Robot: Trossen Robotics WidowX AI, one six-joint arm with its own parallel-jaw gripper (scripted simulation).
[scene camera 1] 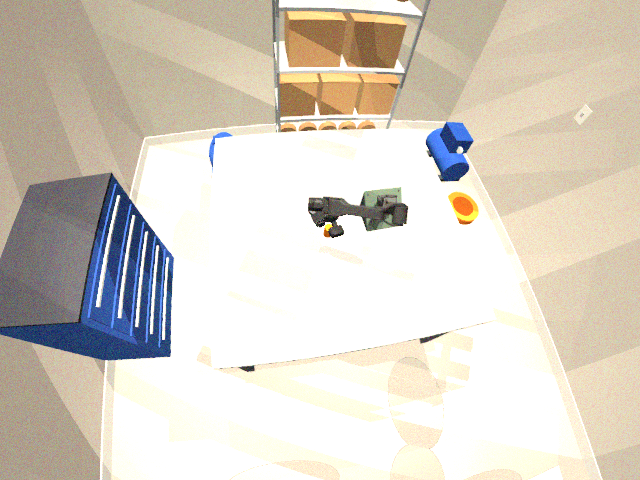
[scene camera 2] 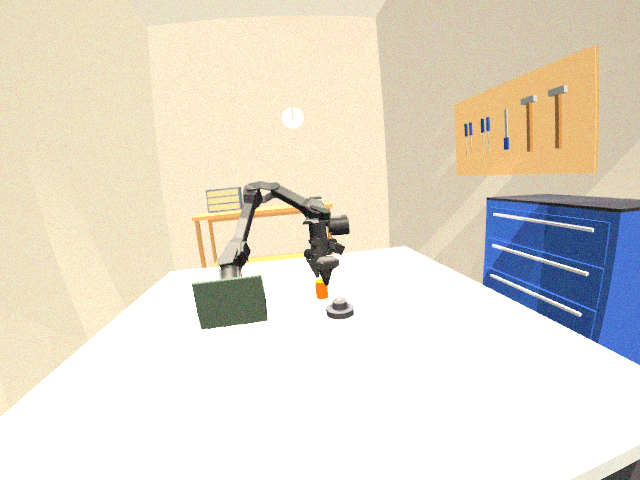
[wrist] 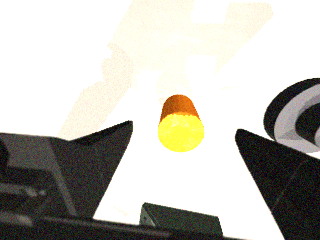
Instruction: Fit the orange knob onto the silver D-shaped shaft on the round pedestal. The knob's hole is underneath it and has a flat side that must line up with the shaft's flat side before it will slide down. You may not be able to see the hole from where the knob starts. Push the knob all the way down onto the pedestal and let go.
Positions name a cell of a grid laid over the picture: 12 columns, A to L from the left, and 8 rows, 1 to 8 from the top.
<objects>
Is my gripper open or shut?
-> Open.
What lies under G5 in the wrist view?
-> An orange knob.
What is my gripper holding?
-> Nothing.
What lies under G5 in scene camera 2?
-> My gripper.
</objects>
